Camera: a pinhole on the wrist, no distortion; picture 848 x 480 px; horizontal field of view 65.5 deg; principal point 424.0 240.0 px. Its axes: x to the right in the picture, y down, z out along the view. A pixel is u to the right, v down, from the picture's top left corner.
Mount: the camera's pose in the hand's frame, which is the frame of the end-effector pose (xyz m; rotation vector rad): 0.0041 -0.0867 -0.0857 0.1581 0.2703 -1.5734
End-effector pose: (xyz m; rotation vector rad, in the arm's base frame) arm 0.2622 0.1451 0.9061 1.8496 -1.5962 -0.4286
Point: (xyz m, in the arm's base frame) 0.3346 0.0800 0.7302
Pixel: 508.3 341.3
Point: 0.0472 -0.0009 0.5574
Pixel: 202.7 237.0
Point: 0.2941 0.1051 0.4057
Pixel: 605.1 143.8
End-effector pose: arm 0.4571 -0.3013 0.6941 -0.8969 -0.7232 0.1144
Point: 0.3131 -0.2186 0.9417
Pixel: 388.5 287.1
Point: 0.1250 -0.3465 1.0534
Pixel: 652.1 78.1
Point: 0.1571 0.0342 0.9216
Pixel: 152.3 206.4
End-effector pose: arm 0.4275 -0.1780 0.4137 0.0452 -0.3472 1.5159
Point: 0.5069 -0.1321 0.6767
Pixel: 319.4 418.7
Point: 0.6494 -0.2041 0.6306
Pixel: 642.8 264.3
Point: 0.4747 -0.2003 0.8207
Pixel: 292.9 301.4
